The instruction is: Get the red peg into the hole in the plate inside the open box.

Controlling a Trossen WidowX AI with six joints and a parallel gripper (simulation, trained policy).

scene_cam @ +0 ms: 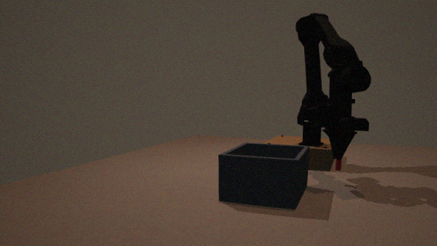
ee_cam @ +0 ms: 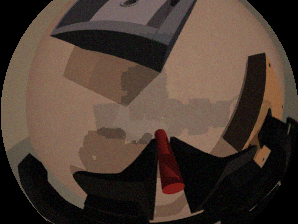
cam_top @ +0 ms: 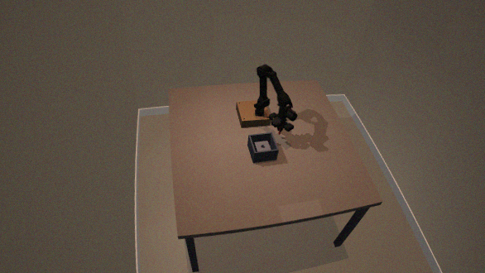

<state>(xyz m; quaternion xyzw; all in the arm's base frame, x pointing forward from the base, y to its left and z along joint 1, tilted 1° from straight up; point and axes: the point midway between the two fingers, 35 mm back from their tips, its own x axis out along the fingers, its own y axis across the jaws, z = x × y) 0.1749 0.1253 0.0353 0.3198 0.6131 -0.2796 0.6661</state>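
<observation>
My gripper tip is now 140 mm short of the dark blue box, 120 mm to the left of it and 40 mm above it. Also, from my gripper tip: red peg: 10 mm above.
</observation>
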